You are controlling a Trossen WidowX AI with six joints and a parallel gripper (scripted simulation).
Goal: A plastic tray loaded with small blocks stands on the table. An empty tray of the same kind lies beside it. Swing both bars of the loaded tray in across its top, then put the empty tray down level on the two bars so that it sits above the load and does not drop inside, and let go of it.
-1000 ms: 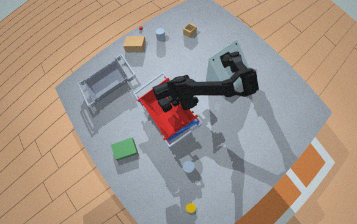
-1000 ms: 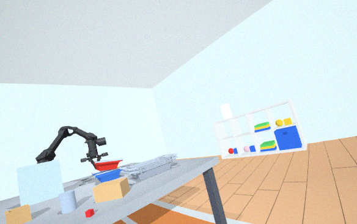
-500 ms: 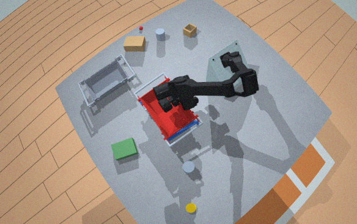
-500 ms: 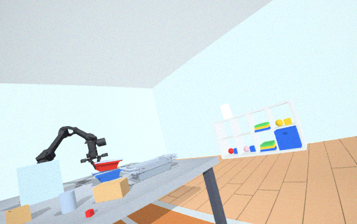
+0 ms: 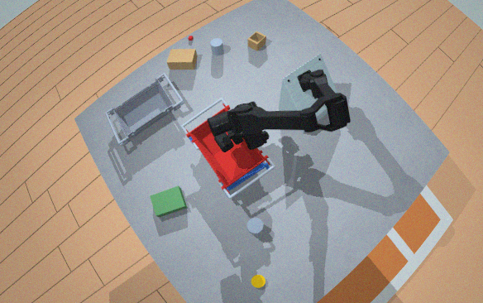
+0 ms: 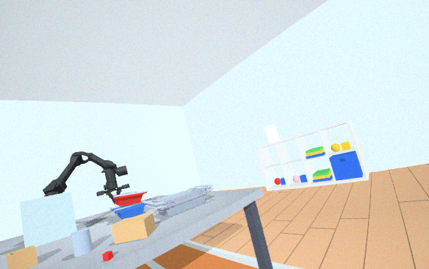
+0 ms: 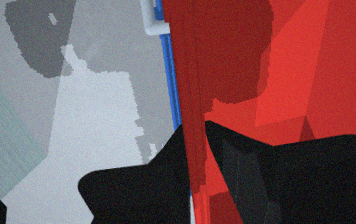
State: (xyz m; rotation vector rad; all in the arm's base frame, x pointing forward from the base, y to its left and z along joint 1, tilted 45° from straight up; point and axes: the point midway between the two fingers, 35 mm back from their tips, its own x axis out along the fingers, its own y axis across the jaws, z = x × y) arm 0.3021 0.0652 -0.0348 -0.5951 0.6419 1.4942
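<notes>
My gripper tip is now 70 mm short of the red tray and 30 mm below it. The rest, counted from my gripper tip: yellow disc (440 mm to the left, 250 mm ahead, 80 mm below); green block (350 mm ahead, 70 mm below, 10 mm to the left); small open box (390 mm to the right, 360 mm behind, 70 mm below).
</notes>
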